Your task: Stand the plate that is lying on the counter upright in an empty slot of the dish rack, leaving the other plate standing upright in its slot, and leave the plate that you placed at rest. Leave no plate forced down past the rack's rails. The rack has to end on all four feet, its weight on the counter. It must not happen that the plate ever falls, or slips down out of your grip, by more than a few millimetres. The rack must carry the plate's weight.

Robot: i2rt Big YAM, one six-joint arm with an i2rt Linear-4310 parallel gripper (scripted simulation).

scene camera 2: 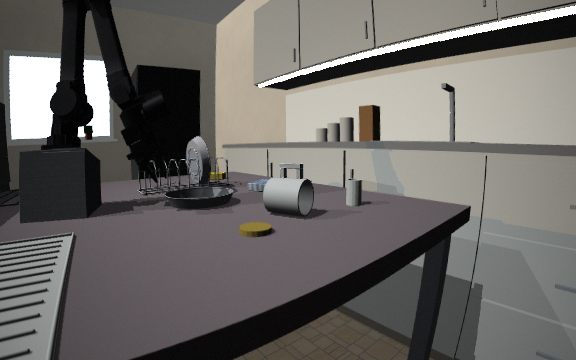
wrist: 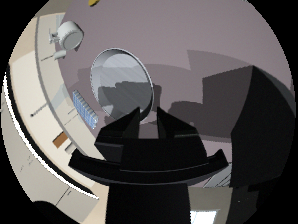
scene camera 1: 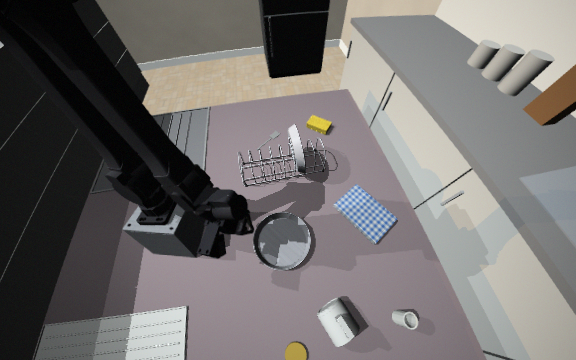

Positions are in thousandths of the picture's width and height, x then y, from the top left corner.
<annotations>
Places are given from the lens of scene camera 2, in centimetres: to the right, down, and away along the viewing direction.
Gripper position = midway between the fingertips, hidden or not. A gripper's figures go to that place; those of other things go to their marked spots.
my gripper (scene camera 2: 280, 501): -34, 0, 69
grey plate (scene camera 2: 378, 546): -17, 4, 67
grey plate (scene camera 2: 341, 412): -33, -12, 97
</annotations>
